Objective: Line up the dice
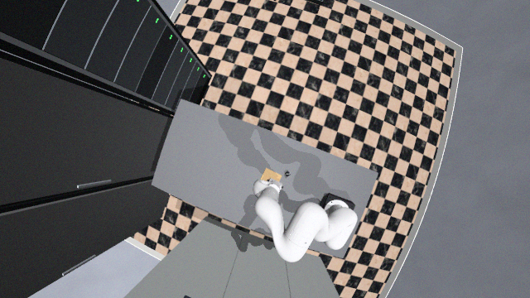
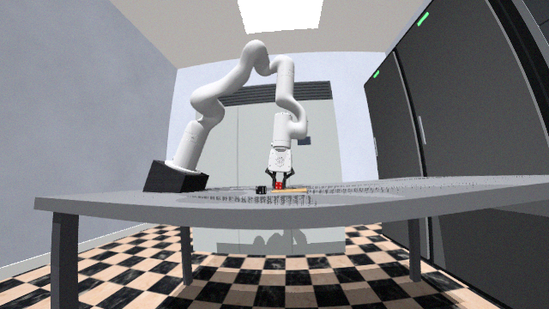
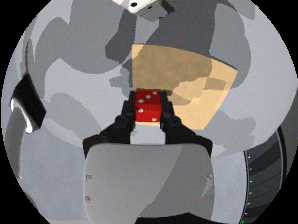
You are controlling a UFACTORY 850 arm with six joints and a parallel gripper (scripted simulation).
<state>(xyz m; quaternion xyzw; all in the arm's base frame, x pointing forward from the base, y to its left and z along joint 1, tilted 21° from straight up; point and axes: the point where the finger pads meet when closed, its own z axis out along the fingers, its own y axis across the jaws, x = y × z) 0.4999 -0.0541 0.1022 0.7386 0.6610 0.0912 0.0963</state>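
Right now my hand is 1 cm above the red die. Round my hand: tan mat 5 cm ahead, 1 cm to the right, 3 cm below; black die 7 cm behind, 9 cm to the right, 2 cm below; white die 13 cm to the left, 2 cm below.
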